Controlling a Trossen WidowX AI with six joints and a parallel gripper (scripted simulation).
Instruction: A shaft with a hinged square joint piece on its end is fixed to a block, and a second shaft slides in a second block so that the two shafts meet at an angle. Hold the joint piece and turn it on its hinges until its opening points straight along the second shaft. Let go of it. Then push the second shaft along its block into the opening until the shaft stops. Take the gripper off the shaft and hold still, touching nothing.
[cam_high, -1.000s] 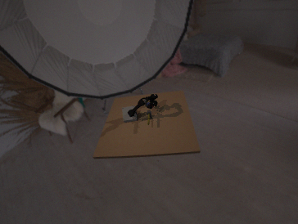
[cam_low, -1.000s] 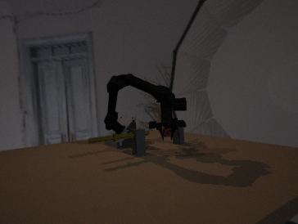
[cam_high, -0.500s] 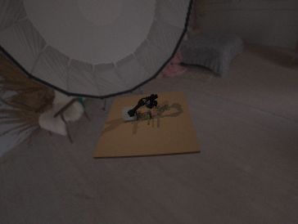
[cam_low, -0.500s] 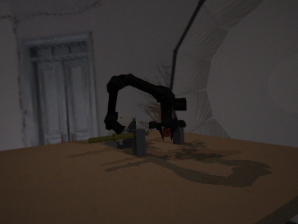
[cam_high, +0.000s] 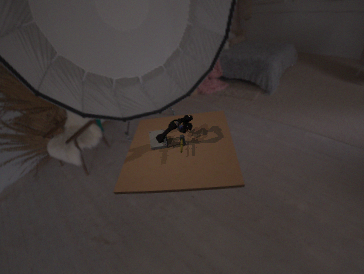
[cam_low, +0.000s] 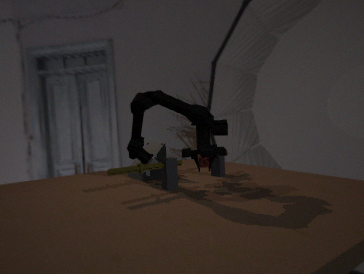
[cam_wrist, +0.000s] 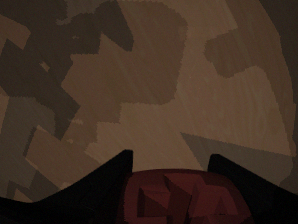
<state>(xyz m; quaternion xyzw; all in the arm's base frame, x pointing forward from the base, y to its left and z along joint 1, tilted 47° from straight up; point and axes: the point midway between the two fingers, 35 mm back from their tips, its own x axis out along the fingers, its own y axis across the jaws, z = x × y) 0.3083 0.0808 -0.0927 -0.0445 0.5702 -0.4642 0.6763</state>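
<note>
My gripper tip is 1 cm past the red joint piece, 1 cm to the right of it and 4 cm below it.
</note>
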